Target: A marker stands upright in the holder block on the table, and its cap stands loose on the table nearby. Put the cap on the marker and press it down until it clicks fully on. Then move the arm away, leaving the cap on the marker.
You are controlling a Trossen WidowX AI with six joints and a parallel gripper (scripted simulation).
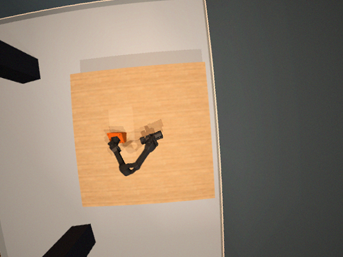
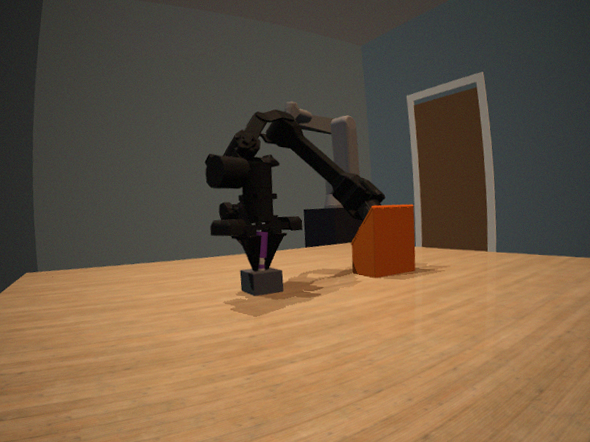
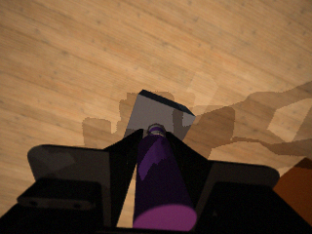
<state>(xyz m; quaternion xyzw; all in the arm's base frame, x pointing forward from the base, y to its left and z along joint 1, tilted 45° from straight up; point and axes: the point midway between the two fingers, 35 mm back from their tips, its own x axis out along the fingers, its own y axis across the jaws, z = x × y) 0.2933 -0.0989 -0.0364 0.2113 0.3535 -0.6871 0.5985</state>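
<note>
My gripper tip is 5 cm below the purple cap. From my gripper tip the other things lie so: dark grey holder block: 2 cm below.
</note>
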